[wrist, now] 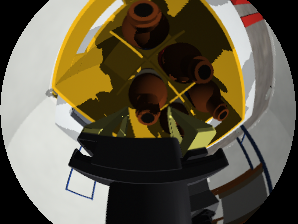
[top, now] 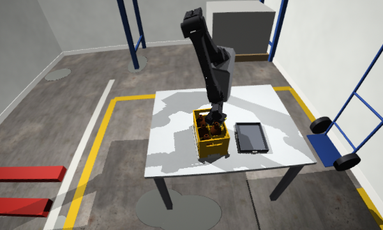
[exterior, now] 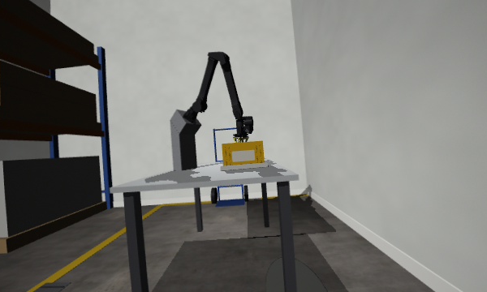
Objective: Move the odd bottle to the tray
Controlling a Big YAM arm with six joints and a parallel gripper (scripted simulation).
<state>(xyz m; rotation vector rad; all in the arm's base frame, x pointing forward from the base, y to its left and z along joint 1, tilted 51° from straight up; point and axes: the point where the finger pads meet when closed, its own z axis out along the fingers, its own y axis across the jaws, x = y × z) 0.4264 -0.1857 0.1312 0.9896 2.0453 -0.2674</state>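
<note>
Right now my hand is 10 mm past the crate, 40 mm to the left of it and 70 mm above it. Also, from my hand: dark tray 110 mm ahead, 230 mm to the left, 140 mm below; brown bottle 80 mm behind, 30 mm to the left, 60 mm below.
</note>
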